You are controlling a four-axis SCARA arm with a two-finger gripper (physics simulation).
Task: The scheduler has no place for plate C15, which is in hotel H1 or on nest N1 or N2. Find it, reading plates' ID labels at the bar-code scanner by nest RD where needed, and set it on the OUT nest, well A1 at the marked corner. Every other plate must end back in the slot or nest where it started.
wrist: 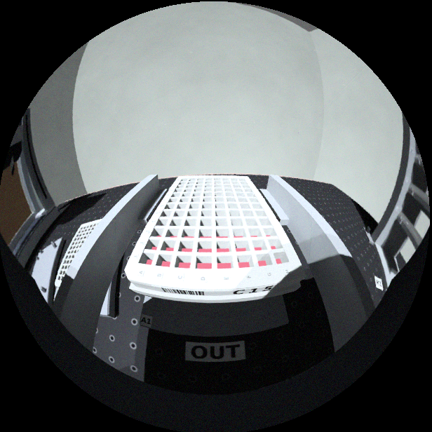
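A white plate [212, 255] with a grid of wells, red in its nearer wells, fills the middle of the wrist view. Its front label reads C15, beside a bar code. Letters run along its front edge, A at the left. My gripper [213, 181] is shut on it, with a pale finger along each long side. The plate looks level and appears held above the OUT nest [215, 316], whose dark surface shows below its front edge. The OUT label [215, 351] is in front. A small A1 mark [145, 321] is at the nest's left front corner. The rest of the nest is hidden under the plate.
Another white plate [79, 250] stands to the left, partly behind the left finger, near a pale nest part [47, 267]. At the far right is a pale-framed rack [387, 250] with a small label [378, 283] at its foot. A brown panel [12, 200] is at the far left.
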